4 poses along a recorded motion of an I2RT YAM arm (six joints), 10 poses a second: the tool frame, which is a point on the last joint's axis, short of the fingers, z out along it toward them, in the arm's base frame.
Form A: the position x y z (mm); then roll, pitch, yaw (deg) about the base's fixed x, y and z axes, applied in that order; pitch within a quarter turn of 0, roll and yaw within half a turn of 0.
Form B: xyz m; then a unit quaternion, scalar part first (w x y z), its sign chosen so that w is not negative. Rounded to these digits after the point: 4 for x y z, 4 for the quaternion.
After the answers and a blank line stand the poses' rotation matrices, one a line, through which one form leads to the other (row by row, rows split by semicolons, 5 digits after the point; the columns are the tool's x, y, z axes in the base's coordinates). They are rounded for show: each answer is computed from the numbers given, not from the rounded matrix.
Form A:
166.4, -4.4, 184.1, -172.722, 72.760, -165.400
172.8, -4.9, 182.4, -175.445, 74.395, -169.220
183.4, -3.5, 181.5, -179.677, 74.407, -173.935
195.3, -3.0, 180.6, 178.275, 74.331, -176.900
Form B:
0.1664, -0.0044, 0.1841, 0.5936, -0.0648, 0.8017, 0.0245
0.1728, -0.0049, 0.1824, 0.6044, -0.0508, 0.7947, 0.0252
0.1834, -0.0035, 0.1815, 0.6039, -0.0404, 0.7955, 0.0297
0.1953, -0.0030, 0.1806, 0.6035, -0.0306, 0.7963, 0.0283

-0.28680 -0.13295 0.94872; -0.07471 0.99041 0.11621; -0.95507 -0.03755 -0.29399
-0.26426 -0.11131 0.95801; -0.05031 0.99356 0.10156; -0.96314 -0.02136 -0.26815
-0.26730 -0.10026 0.95838; -0.02840 0.99496 0.09616; -0.96320 -0.00152 -0.26880
-0.26968 -0.08300 0.95937; -0.01461 0.99652 0.08210; -0.96284 0.00813 -0.26996

